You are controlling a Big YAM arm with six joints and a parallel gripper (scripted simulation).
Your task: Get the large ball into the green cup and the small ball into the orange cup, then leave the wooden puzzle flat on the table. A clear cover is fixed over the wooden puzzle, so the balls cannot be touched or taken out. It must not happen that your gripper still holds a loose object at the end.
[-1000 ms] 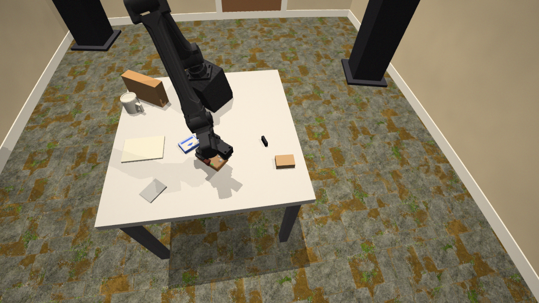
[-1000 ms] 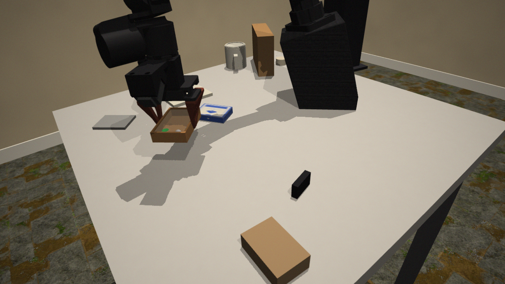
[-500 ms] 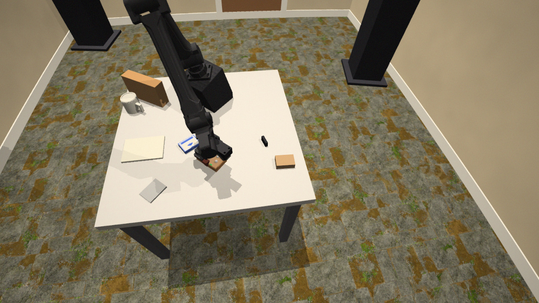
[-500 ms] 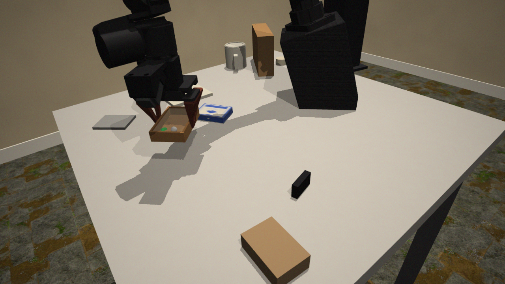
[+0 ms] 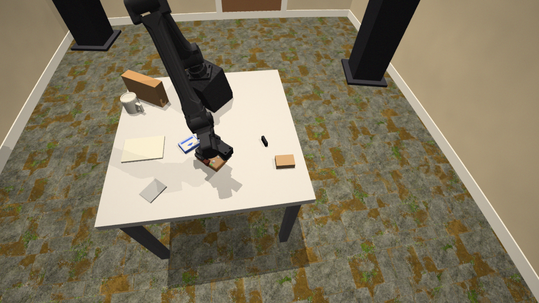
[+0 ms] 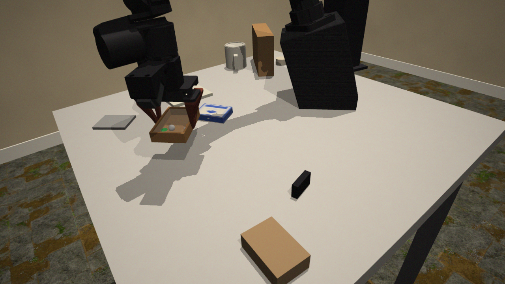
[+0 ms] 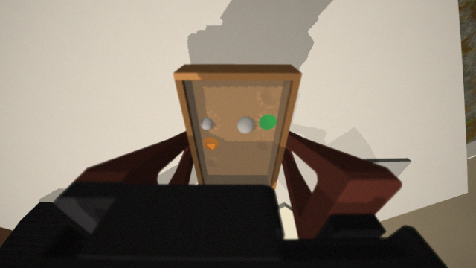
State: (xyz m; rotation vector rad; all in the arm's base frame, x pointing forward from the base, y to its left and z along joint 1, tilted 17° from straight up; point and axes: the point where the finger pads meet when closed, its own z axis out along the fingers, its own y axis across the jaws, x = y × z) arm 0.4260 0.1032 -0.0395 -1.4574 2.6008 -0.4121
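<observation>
The wooden puzzle is 10 mm below my hand. From my hand the other things lie so: tan box 50 mm behind, 320 mm to the left, 70 mm below; then grey tile 120 mm ahead, 240 mm to the right, 80 mm below; then black block 160 mm behind, 220 mm to the left, 70 mm below.
</observation>
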